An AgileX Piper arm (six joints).
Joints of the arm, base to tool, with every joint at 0 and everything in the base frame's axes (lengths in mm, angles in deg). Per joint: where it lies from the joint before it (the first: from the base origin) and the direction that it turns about. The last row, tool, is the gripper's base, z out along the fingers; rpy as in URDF.
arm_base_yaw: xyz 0 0 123 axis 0 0 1
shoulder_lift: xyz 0 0 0 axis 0 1 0
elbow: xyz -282.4 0 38.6 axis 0 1 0
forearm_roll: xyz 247.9 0 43.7 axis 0.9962 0 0.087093
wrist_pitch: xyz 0 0 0 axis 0 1 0
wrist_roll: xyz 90.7 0 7.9 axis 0.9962 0 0.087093
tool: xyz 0 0 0 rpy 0 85.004 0
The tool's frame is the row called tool.
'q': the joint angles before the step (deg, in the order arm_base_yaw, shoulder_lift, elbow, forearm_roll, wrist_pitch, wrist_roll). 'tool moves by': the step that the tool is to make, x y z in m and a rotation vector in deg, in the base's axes. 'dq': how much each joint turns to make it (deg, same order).
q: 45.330, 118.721, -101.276, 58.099, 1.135, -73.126
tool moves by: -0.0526, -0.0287, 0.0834, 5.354, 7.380, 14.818
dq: -1.341, -12.682, 0.916, -1.563, 21.557, 8.792
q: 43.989, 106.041, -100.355, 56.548, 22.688, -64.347
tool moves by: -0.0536, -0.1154, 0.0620, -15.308, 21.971, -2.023
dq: -9.864, -17.093, -0.013, -26.087, 38.623, 36.709
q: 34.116, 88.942, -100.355, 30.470, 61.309, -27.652
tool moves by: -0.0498, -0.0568, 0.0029, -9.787, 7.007, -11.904
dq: -0.673, -12.226, 8.191, -14.062, 10.376, 15.939
